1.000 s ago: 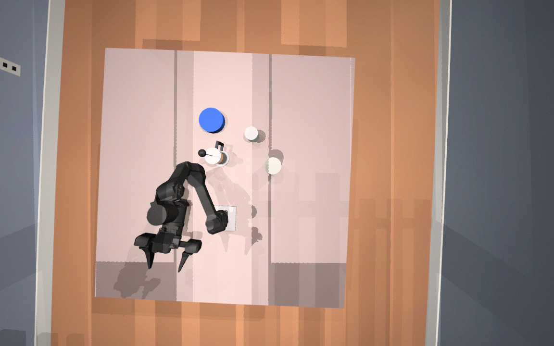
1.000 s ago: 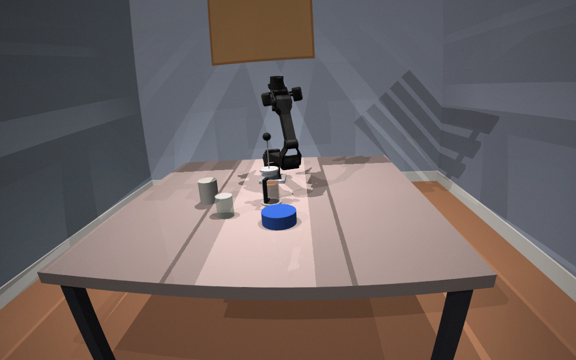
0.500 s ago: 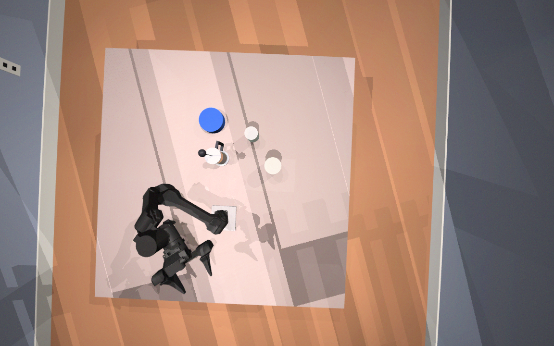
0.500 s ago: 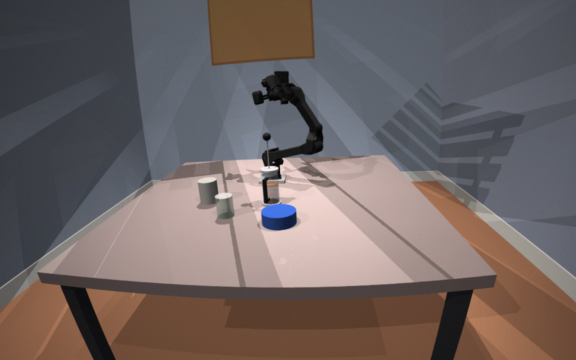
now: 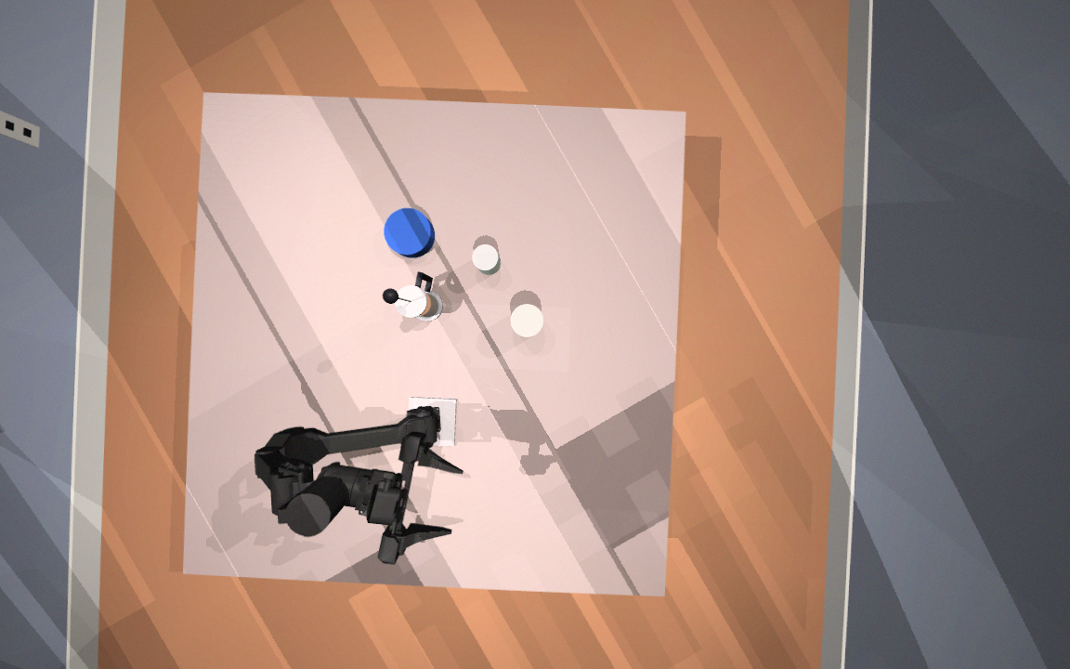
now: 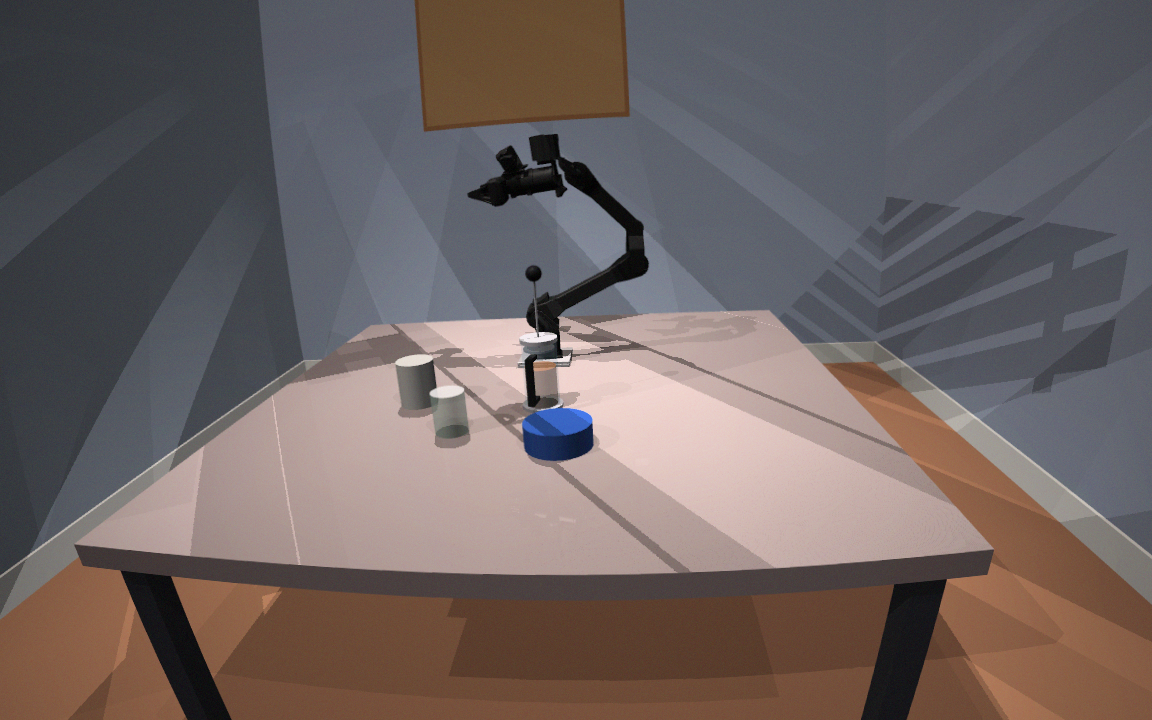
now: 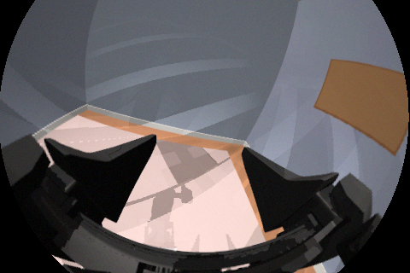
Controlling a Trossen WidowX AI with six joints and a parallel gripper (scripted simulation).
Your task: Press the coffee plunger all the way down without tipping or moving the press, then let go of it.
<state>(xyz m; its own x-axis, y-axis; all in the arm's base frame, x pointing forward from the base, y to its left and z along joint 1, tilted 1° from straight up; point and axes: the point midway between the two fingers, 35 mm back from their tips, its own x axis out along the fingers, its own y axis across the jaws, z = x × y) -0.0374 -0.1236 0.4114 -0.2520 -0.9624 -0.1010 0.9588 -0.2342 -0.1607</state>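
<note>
Now: gripper tip 37 cm short of the coffee press, 29 cm above it and 13 cm to the right of it.
</note>
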